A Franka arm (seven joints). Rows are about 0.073 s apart.
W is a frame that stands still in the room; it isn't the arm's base.
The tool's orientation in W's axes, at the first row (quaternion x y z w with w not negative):
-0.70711, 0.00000, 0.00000, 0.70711
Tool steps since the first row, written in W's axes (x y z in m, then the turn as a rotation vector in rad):
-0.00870, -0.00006, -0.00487, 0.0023, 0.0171, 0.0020
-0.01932, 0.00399, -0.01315, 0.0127, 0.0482, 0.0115
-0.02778, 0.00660, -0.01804, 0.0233, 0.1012, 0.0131
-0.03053, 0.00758, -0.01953, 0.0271, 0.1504, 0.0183
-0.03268, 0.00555, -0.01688, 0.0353, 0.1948, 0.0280
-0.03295, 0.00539, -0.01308, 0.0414, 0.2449, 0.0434
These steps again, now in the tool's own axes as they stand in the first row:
-0.00870, 0.00487, -0.00006, 0.0023, -0.0020, 0.0171
-0.01932, 0.01315, 0.00399, 0.0127, -0.0115, 0.0482
-0.02778, 0.01804, 0.00660, 0.0233, -0.0131, 0.1012
-0.03053, 0.01953, 0.00758, 0.0271, -0.0183, 0.1504
-0.03268, 0.01688, 0.00555, 0.0353, -0.0280, 0.1948
-0.03295, 0.01308, 0.00539, 0.0414, -0.0434, 0.2449

